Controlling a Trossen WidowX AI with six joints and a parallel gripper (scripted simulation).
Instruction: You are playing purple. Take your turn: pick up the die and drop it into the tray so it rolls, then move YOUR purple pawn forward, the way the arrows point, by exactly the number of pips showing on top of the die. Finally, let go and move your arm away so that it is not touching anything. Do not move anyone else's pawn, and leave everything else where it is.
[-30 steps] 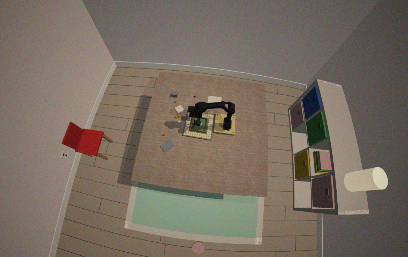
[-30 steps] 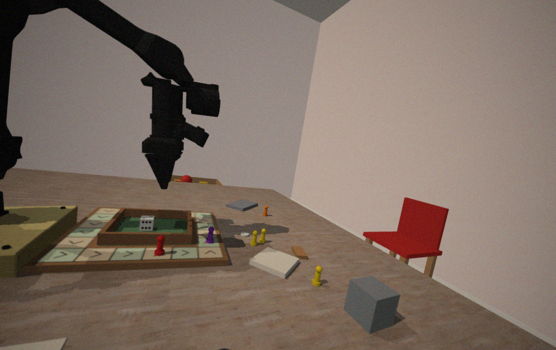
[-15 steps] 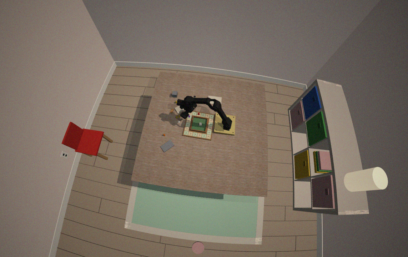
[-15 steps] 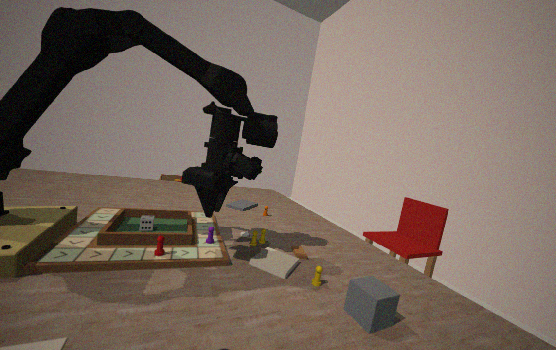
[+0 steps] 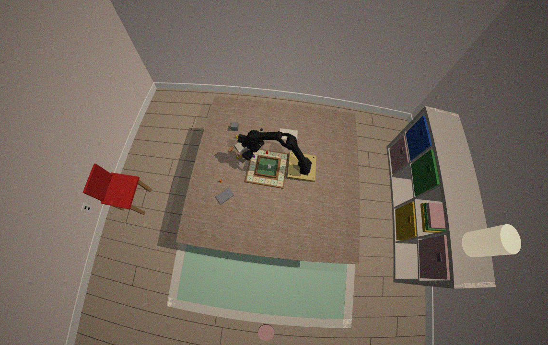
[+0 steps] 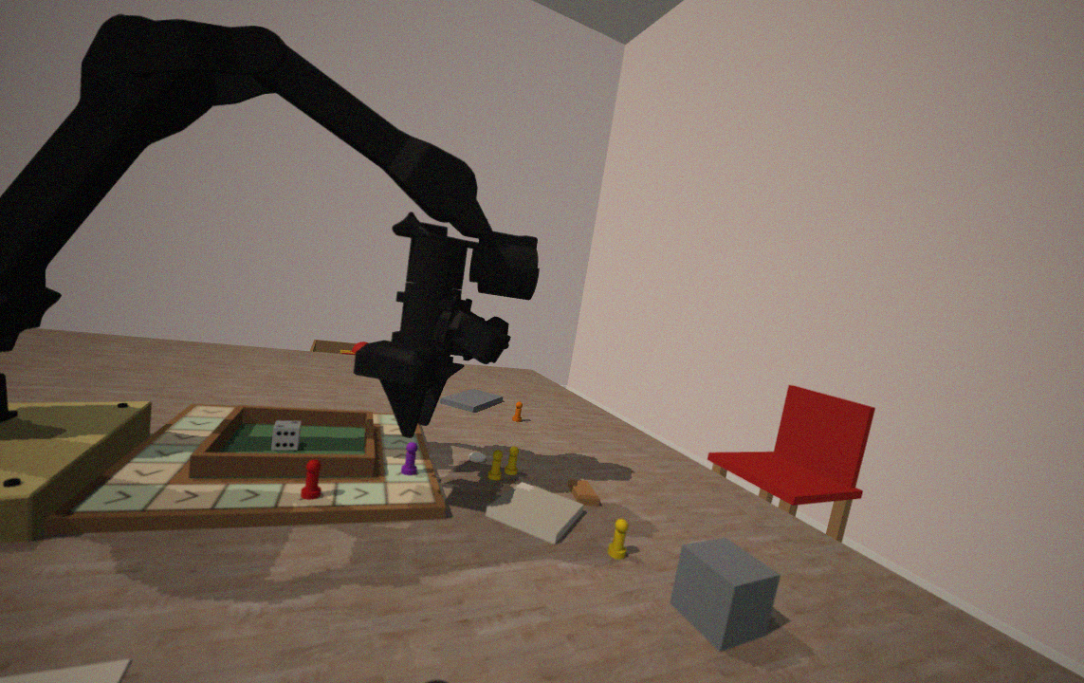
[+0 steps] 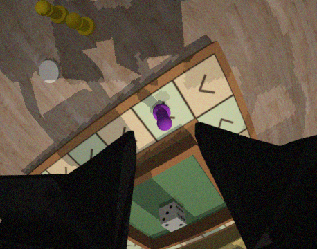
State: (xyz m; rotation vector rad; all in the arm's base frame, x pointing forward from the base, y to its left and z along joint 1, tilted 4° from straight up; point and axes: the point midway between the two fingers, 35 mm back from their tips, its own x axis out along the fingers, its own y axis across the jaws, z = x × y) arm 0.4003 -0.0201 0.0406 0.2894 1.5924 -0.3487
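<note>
Now: gripper tip 3 cm above the purple pawn. From my gripper tip the other things lie so: white die (13 cm behind, 5 cm to the left, 3 cm below); red pawn (9 cm behind, 6 cm to the right, 3 cm below); green sunken tray (12 cm behind, 6 cm to the left, 5 cm below).
</note>
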